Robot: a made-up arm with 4 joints. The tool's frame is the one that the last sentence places.
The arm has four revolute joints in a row. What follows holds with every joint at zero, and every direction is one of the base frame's. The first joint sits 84.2 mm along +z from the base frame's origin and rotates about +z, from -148.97 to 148.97 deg. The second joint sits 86 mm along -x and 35.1 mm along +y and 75.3 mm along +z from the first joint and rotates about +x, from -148.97 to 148.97 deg. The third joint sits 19 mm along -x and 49.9 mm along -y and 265.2 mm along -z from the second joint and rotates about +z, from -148.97 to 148.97 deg. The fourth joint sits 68.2 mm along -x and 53.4 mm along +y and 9.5 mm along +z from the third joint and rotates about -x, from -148.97 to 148.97 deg. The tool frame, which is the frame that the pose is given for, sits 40.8 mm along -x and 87.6 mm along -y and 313.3 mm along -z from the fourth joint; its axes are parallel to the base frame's.
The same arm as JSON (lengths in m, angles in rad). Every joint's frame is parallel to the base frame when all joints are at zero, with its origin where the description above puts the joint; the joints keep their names.
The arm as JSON. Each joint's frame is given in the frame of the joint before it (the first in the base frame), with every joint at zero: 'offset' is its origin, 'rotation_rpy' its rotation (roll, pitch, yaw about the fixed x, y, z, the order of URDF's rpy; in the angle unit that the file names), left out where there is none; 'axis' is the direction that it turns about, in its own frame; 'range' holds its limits. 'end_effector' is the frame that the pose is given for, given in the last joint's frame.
{
  "length_unit": "m",
  "angle_unit": "rad",
  "chain": [
    {
      "id": "joint 1",
      "offset": [
        0.0,
        0.0,
        0.0842
      ],
      "axis": "+z",
      "range": [
        -2.6,
        2.6
      ]
    },
    {
      "id": "joint 2",
      "offset": [
        -0.086,
        0.0351,
        0.0753
      ],
      "axis": "+x",
      "range": [
        -2.6,
        2.6
      ]
    },
    {
      "id": "joint 3",
      "offset": [
        -0.019,
        -0.0499,
        -0.2652
      ],
      "axis": "+z",
      "range": [
        -2.6,
        2.6
      ]
    },
    {
      "id": "joint 4",
      "offset": [
        -0.0682,
        0.0534,
        0.0095
      ],
      "axis": "-x",
      "range": [
        -2.6,
        2.6
      ]
    }
  ],
  "end_effector": {
    "offset": [
      -0.0408,
      -0.0876,
      -0.3133
    ]
  }
}

